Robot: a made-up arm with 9 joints. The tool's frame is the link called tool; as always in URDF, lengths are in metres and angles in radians. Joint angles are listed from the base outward. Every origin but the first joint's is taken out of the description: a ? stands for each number. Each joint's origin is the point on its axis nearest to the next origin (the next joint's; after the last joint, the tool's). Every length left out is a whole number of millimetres.
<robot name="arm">
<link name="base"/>
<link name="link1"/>
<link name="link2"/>
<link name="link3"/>
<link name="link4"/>
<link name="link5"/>
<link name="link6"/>
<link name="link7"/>
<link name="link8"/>
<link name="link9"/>
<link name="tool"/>
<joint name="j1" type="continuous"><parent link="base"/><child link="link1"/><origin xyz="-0.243 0.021 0.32" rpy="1.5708 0 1.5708"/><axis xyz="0 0 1"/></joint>
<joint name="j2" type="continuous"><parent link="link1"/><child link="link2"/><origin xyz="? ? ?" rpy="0.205 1.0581 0.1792"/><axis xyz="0 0 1"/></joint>
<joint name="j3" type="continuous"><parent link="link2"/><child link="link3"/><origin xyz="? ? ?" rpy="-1.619 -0.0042 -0.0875"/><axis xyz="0 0 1"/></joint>
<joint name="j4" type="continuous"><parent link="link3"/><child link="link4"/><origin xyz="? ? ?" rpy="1.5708 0 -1.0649"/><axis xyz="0 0 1"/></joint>
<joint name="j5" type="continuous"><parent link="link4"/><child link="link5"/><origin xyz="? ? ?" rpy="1.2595 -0.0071 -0.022"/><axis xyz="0 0 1"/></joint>
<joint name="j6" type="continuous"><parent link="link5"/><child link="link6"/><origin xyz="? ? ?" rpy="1.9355 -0.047 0.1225"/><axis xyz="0 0 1"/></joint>
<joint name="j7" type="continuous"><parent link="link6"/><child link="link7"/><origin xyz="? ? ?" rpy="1.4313 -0.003 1.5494"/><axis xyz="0 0 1"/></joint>
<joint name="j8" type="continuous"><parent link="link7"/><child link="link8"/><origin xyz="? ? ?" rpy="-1.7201 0.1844 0.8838"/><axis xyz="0 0 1"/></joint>
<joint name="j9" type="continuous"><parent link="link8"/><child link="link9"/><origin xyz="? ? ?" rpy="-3.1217 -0.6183 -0.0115"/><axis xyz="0 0 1"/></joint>
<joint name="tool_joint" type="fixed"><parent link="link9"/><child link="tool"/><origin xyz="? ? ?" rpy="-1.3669 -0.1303 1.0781"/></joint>
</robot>
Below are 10 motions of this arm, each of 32 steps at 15 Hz.
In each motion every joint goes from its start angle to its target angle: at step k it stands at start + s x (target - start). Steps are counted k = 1, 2, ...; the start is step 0. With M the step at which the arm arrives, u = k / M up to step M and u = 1 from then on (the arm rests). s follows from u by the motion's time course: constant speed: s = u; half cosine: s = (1 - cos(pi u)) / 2; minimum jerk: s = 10 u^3 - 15 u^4 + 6 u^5.
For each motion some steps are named. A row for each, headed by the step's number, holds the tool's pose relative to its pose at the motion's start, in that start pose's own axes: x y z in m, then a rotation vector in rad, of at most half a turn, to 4 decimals.
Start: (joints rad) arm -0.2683 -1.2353 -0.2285 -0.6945 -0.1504 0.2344 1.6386 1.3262 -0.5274
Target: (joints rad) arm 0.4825 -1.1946 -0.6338 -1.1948 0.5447 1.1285 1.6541 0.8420 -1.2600
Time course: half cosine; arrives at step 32
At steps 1, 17, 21, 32:
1: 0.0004 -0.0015 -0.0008 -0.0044 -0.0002 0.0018
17: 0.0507 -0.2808 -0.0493 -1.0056 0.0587 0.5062
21: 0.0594 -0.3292 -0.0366 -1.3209 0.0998 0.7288
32: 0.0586 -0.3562 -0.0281 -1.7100 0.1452 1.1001

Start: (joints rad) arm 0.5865 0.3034 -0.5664 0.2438 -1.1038 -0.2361 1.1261 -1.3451 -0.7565
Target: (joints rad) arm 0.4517 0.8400 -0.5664 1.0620 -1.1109 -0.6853 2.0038 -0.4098 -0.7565
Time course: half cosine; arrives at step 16
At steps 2, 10, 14, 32:
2: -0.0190 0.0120 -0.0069 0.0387 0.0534 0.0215
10: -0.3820 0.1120 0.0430 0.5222 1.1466 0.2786
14: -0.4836 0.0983 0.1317 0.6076 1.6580 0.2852
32: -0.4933 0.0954 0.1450 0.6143 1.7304 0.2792

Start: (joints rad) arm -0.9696 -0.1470 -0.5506 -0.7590 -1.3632 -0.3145 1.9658 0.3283 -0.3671
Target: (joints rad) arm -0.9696 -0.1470 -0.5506 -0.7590 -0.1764 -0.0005 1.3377 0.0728 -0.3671
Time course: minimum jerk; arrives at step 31
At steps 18, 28, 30, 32:
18: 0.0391 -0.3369 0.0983 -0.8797 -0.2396 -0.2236
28: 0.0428 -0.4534 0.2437 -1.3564 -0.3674 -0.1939
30: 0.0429 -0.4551 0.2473 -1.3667 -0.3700 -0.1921
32: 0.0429 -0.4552 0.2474 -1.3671 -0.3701 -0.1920

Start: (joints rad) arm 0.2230 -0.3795 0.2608 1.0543 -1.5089 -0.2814 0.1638 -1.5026 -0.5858
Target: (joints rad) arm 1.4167 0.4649 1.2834 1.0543 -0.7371 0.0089 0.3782 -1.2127 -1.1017
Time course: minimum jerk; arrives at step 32
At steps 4, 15, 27, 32:
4: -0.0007 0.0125 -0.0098 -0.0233 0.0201 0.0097
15: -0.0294 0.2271 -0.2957 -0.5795 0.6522 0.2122
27: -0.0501 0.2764 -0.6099 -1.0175 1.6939 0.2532
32: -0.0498 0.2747 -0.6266 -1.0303 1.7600 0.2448

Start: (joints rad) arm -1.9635 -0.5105 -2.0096 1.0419 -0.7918 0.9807 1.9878 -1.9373 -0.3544
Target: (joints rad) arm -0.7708 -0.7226 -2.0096 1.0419 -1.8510 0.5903 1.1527 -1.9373 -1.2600
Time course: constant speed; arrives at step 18
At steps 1, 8, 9, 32:
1: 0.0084 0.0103 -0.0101 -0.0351 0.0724 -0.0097
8: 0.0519 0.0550 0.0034 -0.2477 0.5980 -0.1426
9: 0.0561 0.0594 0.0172 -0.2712 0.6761 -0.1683
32: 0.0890 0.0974 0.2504 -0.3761 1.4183 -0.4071

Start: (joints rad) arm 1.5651 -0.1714 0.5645 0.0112 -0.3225 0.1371 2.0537 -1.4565 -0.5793
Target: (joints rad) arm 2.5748 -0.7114 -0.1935 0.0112 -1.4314 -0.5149 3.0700 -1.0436 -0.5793
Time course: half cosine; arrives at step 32
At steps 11, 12, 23, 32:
11: -0.1369 0.0415 -0.0688 0.1493 0.1419 -0.0823
12: -0.1626 0.0486 -0.0771 0.1766 0.1636 -0.0966
23: -0.4919 0.1188 -0.0728 0.5435 0.3864 -0.2760
32: -0.6082 0.1333 -0.0163 0.6988 0.4573 -0.3541

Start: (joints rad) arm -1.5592 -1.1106 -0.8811 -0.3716 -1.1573 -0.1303 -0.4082 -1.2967 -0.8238
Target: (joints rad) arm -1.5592 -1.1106 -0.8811 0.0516 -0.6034 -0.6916 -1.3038 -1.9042 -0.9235
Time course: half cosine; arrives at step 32
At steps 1, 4, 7, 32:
1: 0.0003 -0.0002 -0.0006 -0.0049 -0.0014 -0.0001
4: 0.0047 -0.0042 -0.0092 -0.0782 -0.0219 -0.0014
7: 0.0143 -0.0138 -0.0249 -0.2339 -0.0643 -0.0041
32: 0.1200 -0.0996 0.0163 -2.1103 -0.4392 -0.1016

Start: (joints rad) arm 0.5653 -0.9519 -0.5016 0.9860 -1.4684 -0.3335 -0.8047 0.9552 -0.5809
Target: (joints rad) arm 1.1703 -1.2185 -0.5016 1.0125 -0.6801 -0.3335 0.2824 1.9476 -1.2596
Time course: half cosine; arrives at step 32
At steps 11, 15, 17, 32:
11: -0.0785 0.0835 -0.1179 0.1398 0.3779 0.1316
15: -0.1190 0.1255 -0.1709 0.1620 0.6136 0.2422
17: -0.1327 0.1415 -0.1909 0.1504 0.7247 0.2976
32: -0.1258 0.1870 -0.2226 -0.0373 1.1255 0.4374

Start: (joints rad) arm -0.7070 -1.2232 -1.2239 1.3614 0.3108 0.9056 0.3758 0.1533 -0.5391
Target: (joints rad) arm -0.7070 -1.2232 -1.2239 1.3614 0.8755 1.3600 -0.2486 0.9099 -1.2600
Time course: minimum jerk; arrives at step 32
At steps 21, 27, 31, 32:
21: -0.2015 0.0965 -0.0364 0.3785 0.8466 -0.2734
27: -0.2554 0.1291 0.0037 0.4936 1.1023 -0.2806
31: -0.2631 0.1333 0.0115 0.5109 1.1421 -0.2796
32: -0.2631 0.1334 0.0116 0.5111 1.1425 -0.2796

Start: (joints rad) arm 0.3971 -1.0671 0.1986 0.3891 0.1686 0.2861 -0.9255 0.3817 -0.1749
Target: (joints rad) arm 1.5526 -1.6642 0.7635 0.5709 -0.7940 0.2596 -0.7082 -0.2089 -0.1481
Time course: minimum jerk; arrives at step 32
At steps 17, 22, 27, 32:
17: -0.1325 -0.0759 0.0692 -0.4242 -0.1738 0.0888
22: -0.2018 -0.0989 0.0973 -0.5368 -0.1691 0.1275
27: -0.2407 -0.1149 0.1099 -0.5763 -0.1504 0.1622
32: -0.2483 -0.1185 0.1121 -0.5821 -0.1458 0.1705

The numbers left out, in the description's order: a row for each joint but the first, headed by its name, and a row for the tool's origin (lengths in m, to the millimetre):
j2: 0.079 -0.008 0
j3: 0.182 0.145 0
j4: -0.199 -0.085 0
j5: 0.348 0.019 0
j6: 0.04 0.125 0
j7: -0.244 -0.048 0
j8: -0.125 -0.108 0
j9: -0.011 -0.018 0
tool: 0.273 -0.006 0

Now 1 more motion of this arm.
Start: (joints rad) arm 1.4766 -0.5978 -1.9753 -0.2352 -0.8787 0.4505 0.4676 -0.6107 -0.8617
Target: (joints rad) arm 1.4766 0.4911 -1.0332 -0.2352 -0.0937 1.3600 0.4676 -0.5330 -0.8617
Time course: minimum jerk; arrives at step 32
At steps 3, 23, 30, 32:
3: 0.0030 0.0054 0.0048 0.0119 -0.0023 -0.0026
23: 0.3777 0.1382 0.7556 1.3507 -0.0048 -0.3585
30: 0.4428 0.0788 0.8496 1.5463 0.0448 -0.4199
32: 0.4439 0.0777 0.8509 1.5494 0.0457 -0.4209

